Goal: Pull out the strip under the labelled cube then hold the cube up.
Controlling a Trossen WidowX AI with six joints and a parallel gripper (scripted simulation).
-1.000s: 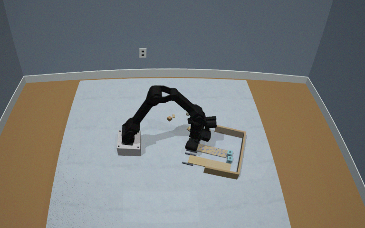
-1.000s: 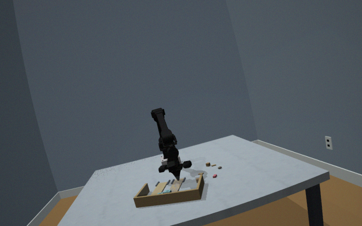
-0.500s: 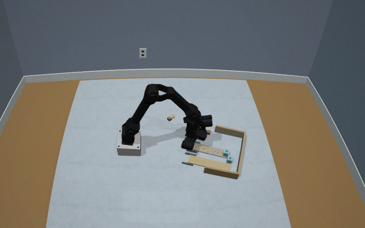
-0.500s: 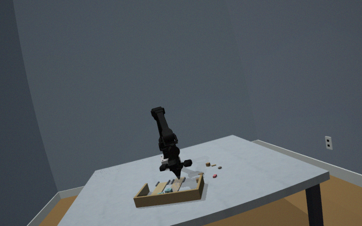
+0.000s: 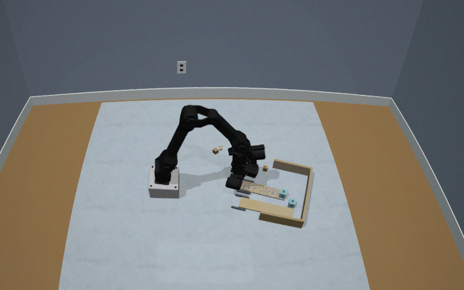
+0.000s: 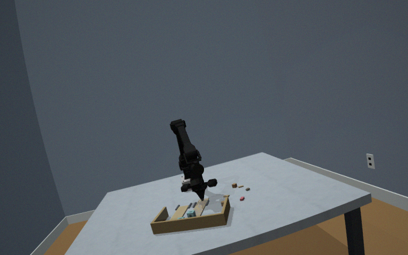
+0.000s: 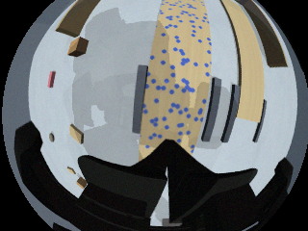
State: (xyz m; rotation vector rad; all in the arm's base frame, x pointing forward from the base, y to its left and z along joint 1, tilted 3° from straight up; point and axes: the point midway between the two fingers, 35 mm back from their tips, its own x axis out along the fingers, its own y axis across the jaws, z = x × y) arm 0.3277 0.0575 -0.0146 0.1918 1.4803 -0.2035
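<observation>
Now: the tan chip 130 mm to the left of my gripper tip and 10 mm ahead of it. The rest, counted from my gripper tip: grey pebble: 250 mm to the left; then red piece: 190 mm to the left, 110 mm ahead.
</observation>
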